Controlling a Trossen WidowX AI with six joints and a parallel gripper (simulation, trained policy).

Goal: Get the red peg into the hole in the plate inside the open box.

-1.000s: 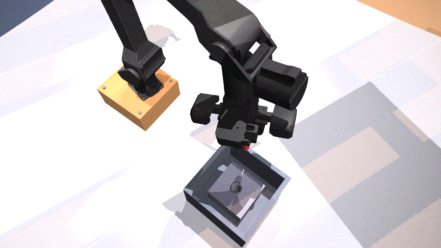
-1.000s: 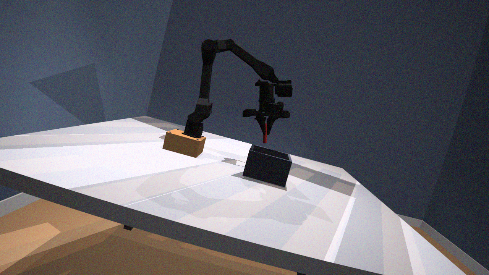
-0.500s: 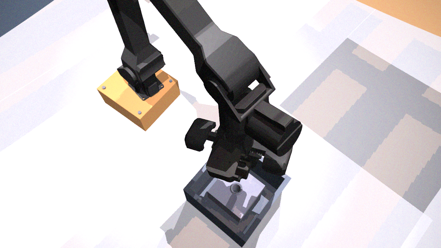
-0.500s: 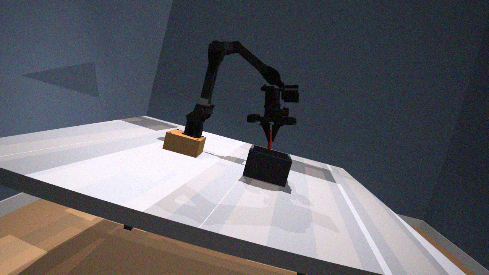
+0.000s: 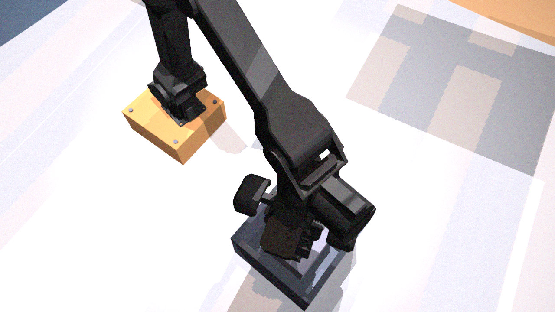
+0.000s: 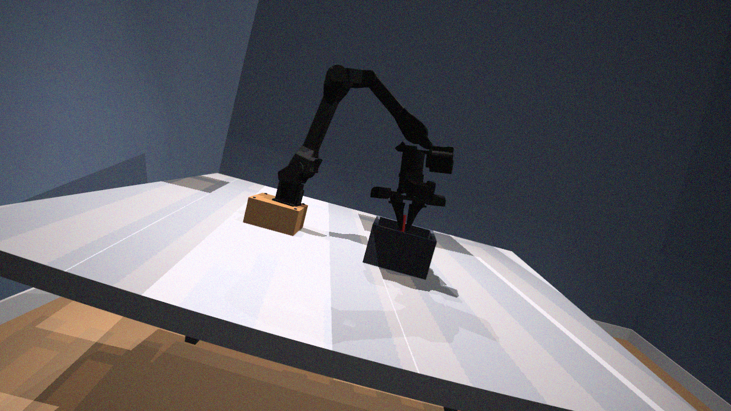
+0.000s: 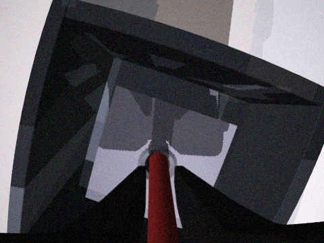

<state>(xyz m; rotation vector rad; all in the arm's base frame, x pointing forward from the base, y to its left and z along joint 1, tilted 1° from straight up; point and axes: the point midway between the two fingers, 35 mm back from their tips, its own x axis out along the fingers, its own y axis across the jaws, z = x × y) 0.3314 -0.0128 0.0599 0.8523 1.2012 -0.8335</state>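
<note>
My gripper tip is now 10 mm past the red peg and 10 mm to the right of it. Round my gripper tip: pale plate: 10 mm to the left, 50 mm below; then grey box: 10 mm to the left, 70 mm below.
</note>
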